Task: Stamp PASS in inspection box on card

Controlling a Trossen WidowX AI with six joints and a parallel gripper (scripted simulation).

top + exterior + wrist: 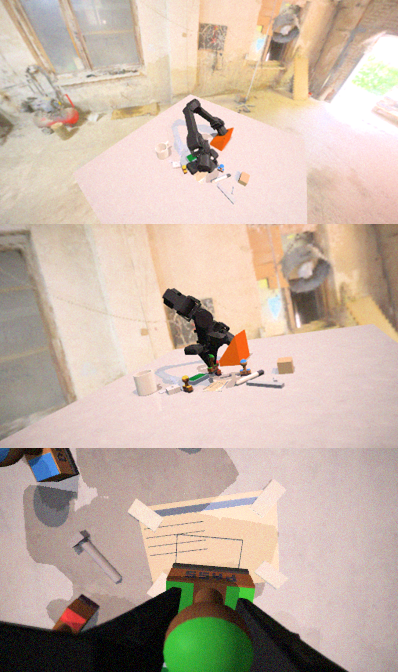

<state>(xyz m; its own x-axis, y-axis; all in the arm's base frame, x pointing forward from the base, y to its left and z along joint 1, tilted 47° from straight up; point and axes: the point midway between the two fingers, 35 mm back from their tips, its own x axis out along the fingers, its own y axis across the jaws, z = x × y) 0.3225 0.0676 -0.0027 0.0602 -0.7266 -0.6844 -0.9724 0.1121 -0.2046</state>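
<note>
Right now the grey bar is 190 mm to the left of my gripper tip and 70 mm below it. From my gripper tip the other things lie so: white card 10 mm to the left, 80 mm below; yellow-knobbed stamp 60 mm ahead, 90 mm to the right, 60 mm below; green stamp right at my gripper tip.
</note>
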